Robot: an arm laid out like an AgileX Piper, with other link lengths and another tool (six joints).
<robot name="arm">
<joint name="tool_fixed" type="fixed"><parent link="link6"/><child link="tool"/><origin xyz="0.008 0.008 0.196" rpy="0 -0.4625 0.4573"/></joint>
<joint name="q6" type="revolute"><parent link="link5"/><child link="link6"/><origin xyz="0 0.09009 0" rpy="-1.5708 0 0"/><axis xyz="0 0 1"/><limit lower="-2.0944" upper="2.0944"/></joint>
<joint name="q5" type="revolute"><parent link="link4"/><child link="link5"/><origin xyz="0 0 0" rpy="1.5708 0 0"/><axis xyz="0 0 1"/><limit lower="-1.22" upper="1.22"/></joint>
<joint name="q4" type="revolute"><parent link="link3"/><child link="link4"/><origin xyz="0.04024 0.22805 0" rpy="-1.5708 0 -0.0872"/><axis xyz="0 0 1"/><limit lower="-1.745" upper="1.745"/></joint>
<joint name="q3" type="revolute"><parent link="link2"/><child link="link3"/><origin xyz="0.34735 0.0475 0" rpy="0 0 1.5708"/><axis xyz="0 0 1"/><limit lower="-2.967" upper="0"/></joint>
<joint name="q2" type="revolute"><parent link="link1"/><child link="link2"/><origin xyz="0 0 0" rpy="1.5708 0 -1.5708"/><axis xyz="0 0 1"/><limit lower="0" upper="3.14"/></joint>
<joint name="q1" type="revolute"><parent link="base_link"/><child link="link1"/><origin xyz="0 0 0.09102" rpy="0 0 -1.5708"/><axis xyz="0 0 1"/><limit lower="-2.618" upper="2.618"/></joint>
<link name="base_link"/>
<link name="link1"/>
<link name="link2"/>
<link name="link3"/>
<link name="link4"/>
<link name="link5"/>
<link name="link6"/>
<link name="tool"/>
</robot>
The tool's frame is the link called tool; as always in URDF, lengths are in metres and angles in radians.
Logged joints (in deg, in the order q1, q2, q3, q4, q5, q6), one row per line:
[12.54 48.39 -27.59 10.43 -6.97 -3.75]
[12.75 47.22 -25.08 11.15 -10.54 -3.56]
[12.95 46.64 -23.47 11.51 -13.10 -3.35]
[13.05 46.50 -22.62 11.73 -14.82 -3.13]
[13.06 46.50 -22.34 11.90 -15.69 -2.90]
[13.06 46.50 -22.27 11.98 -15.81 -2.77]
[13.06 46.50 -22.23 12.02 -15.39 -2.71]
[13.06 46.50 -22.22 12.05 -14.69 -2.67]
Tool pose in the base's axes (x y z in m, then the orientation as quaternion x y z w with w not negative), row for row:
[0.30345 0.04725 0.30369 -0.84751 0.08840 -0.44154 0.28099]
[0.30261 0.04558 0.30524 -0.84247 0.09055 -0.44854 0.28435]
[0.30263 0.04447 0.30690 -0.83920 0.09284 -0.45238 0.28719]
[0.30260 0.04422 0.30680 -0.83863 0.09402 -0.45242 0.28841]
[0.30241 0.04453 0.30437 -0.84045 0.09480 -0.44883 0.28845]
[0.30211 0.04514 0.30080 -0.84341 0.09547 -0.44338 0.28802]
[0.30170 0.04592 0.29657 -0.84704 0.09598 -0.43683 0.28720]
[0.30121 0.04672 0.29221 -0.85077 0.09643 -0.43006 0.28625]
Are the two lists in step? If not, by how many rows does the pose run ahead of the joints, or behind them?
The pose runs 2 rows ahead of the joints: the pose in row i belongs to the joints in row i + 2.
